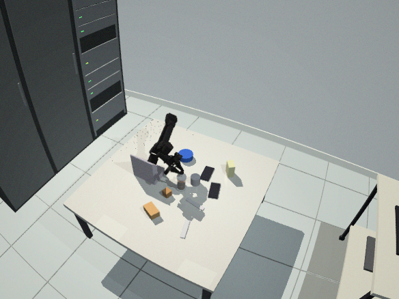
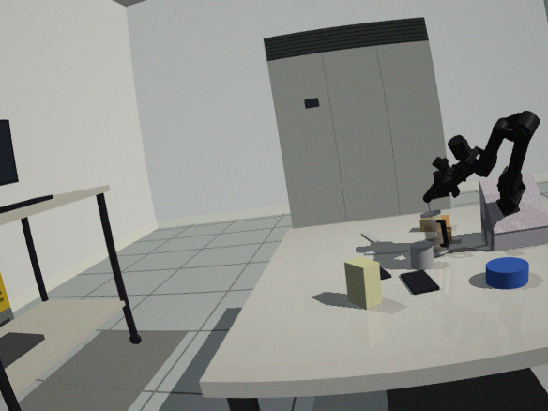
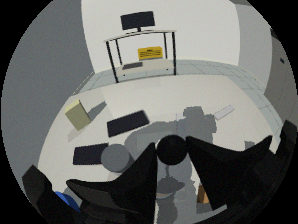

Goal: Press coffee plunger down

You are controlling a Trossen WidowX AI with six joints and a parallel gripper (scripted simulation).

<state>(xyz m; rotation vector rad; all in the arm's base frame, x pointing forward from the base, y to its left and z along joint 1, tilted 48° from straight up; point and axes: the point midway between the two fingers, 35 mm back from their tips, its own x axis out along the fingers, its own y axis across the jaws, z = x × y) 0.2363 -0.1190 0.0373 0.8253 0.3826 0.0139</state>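
Right now the coffee press is 20 mm behind my gripper tip, 20 mm to the left of it and 90 mm below it. The rest, counted from my gripper tip: grey cup: 60 mm ahead, 100 mm to the left, 150 mm below; then yellow block: 270 mm ahead, 290 mm to the left, 130 mm below; then blue disc: 120 mm behind, 340 mm to the left, 160 mm below.
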